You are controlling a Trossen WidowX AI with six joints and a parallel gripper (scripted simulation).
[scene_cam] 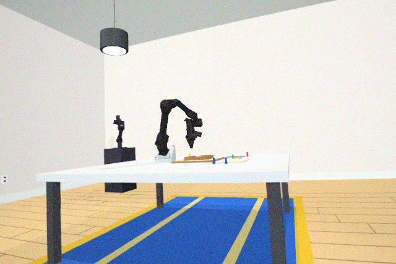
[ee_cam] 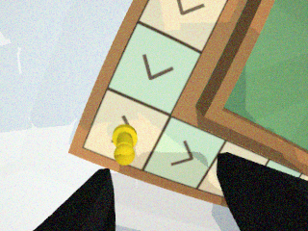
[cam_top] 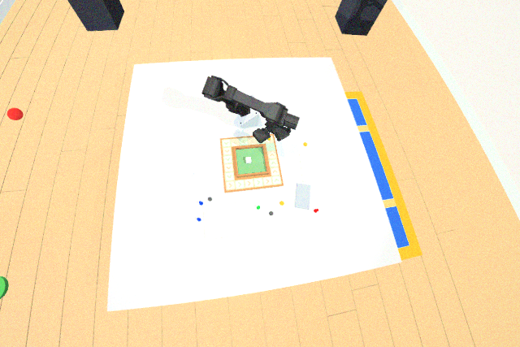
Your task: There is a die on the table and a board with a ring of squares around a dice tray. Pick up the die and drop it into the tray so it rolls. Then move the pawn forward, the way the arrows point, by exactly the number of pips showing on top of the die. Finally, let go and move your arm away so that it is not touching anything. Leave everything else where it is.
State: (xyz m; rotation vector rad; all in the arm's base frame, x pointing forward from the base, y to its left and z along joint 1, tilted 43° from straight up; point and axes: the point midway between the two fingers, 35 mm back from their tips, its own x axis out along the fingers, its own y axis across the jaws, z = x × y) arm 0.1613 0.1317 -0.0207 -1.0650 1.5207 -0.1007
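Right now the yellow pawn is 20 mm behind my gripper tip, 10 mm to the left of it and 60 mm below it. Also, from my gripper tip: white die 100 mm ahead, 110 mm to the right, 60 mm below; green pawn 330 mm ahead, 80 mm to the right, 70 mm below; green dice tray 100 mm ahead, 100 mm to the right, 80 mm below.
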